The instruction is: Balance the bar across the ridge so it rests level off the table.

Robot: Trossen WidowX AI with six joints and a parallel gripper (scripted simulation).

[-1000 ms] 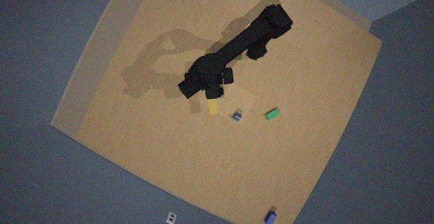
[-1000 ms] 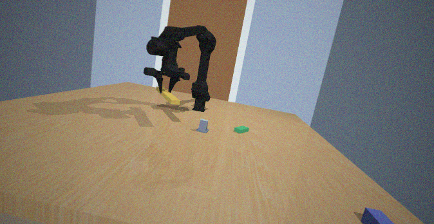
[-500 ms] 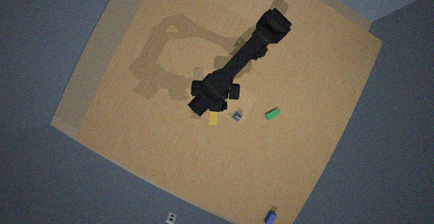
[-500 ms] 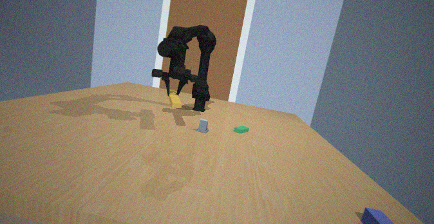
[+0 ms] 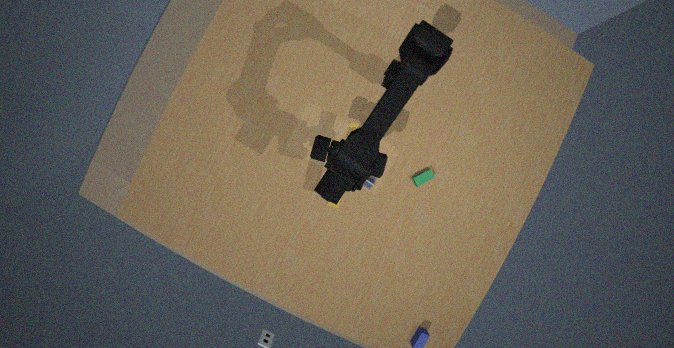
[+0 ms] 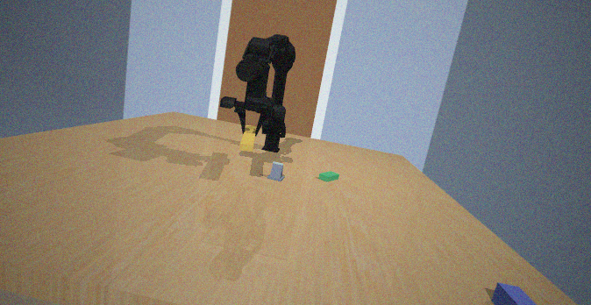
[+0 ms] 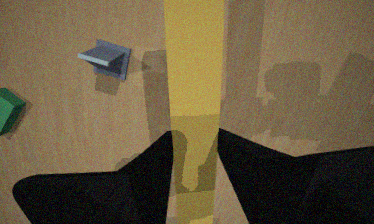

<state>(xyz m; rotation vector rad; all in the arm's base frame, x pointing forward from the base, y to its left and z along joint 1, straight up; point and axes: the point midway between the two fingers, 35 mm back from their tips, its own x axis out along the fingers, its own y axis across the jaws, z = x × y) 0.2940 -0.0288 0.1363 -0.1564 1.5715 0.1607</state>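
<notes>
Right now the grey ridge block is 40 mm ahead of my gripper tip, 100 mm to the left of it and 60 mm below it. Round my gripper tip: yellow bar: 30 mm ahead, 10 mm to the left; then blue block: 450 mm ahead, 530 mm to the left, 90 mm below; then green block: 60 mm behind, 260 mm to the left, 90 mm below.
</notes>
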